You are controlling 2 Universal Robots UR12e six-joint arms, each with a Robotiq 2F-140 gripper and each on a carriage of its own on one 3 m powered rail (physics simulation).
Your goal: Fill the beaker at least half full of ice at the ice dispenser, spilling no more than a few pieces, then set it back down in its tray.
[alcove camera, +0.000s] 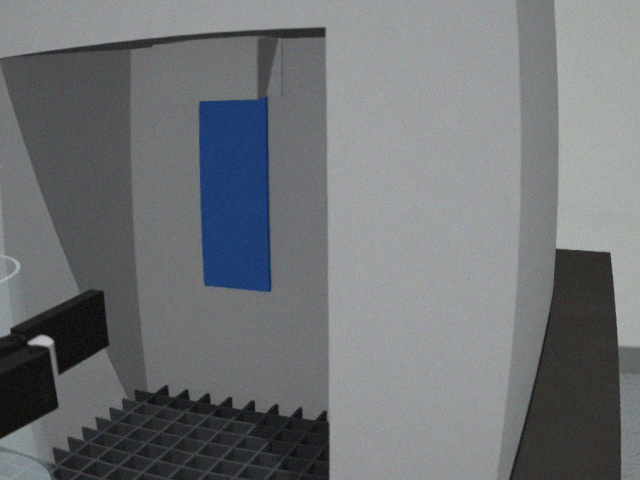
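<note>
The clear beaker (6, 304) shows in part at the left edge of the alcove camera view, upright, with its rim above and its base low at the corner. My left gripper (49, 345) is shut on the beaker's handle, a pale strip between the two black fingers. The beaker is at the left of the alcove opening. No ice shows in the visible part of it. The ice dispenser (423, 206) is a light grey housing with a blue paddle (235, 196) hanging on the alcove's back side. The beaker's tray and my right gripper do not show.
A dark drip grate (206, 439) forms the alcove floor below the paddle. A grey bracket (265, 64) stands above the paddle. The housing's thick front wall borders the opening on the right. A dark counter surface (578, 361) extends beyond it.
</note>
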